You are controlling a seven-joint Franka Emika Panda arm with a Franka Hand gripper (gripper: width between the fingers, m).
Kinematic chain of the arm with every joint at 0, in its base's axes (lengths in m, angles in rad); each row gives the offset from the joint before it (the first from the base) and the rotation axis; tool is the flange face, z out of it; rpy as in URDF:
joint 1: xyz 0 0 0.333 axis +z
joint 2: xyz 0 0 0 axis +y
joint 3: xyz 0 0 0.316 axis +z
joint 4: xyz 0.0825 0 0 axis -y
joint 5: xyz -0.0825 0 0.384 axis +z
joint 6: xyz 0 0 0 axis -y
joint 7: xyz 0.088 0 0 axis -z
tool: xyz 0 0 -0.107 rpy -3.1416 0 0
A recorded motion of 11 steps. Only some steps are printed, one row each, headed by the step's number.
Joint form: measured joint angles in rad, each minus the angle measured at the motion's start. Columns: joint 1, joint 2, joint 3, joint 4, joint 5, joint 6, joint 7.
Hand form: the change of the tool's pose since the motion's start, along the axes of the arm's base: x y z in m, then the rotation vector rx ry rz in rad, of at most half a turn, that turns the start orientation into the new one. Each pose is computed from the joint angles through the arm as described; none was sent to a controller.
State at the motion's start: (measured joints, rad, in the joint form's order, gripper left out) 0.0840 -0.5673 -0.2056 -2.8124 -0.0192 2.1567 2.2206
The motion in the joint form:
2: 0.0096 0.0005 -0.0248 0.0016 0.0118 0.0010 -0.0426
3: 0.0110 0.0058 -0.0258 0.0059 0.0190 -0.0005 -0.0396
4: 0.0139 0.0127 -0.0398 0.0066 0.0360 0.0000 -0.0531
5: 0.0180 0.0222 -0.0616 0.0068 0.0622 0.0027 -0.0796
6: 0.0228 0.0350 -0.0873 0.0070 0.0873 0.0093 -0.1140
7: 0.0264 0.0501 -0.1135 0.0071 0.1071 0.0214 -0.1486
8: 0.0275 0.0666 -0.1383 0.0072 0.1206 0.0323 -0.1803
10: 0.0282 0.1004 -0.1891 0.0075 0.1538 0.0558 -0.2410
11: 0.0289 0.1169 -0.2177 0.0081 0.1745 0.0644 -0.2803
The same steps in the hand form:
2: 0.0003 -0.0036 -0.0002 0.0259 -0.0057 0.0231
3: 0.0015 -0.0035 -0.0002 0.0310 -0.0030 0.0158
4: 0.0016 -0.0059 -0.0025 0.0520 0.0012 0.0091
5: 0.0017 -0.0099 -0.0060 0.0846 0.0040 0.0034
6: 0.0020 -0.0150 -0.0104 0.1176 0.0042 0.0023
7: 0.0027 -0.0211 -0.0154 0.1445 0.0006 0.0014
8: 0.0029 -0.0279 -0.0209 0.1649 -0.0006 -0.0001
10: 0.0025 -0.0426 -0.0323 0.2068 -0.0062 -0.0149
11: 0.0016 -0.0507 -0.0380 0.2320 -0.0105 -0.0195

